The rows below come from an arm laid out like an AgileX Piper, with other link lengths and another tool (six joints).
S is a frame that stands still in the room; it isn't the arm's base.
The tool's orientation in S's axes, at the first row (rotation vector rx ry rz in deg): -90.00 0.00 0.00
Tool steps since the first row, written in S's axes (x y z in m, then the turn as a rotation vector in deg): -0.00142 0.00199 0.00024 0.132 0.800 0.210; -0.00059 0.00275 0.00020 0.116 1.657 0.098; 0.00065 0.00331 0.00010 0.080 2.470 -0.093; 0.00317 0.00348 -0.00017 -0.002 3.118 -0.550; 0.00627 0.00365 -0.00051 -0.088 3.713 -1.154; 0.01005 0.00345 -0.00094 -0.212 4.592 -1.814; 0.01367 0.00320 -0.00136 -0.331 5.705 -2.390; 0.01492 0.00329 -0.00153 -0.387 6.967 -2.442; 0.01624 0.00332 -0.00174 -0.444 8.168 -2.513; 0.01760 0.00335 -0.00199 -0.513 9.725 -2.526; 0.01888 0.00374 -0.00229 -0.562 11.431 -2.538
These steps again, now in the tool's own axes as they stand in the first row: -0.00142 -0.00024 0.00199 0.132 -0.210 0.800; -0.00059 -0.00020 0.00275 0.116 -0.098 1.657; 0.00065 -0.00010 0.00331 0.080 0.093 2.470; 0.00317 0.00017 0.00348 -0.002 0.550 3.118; 0.00627 0.00051 0.00365 -0.088 1.154 3.713; 0.01005 0.00094 0.00345 -0.212 1.814 4.592; 0.01367 0.00136 0.00320 -0.331 2.390 5.705; 0.01492 0.00153 0.00329 -0.387 2.442 6.967; 0.01624 0.00174 0.00332 -0.444 2.513 8.168; 0.01760 0.00199 0.00335 -0.513 2.526 9.725; 0.01888 0.00229 0.00374 -0.562 2.538 11.431
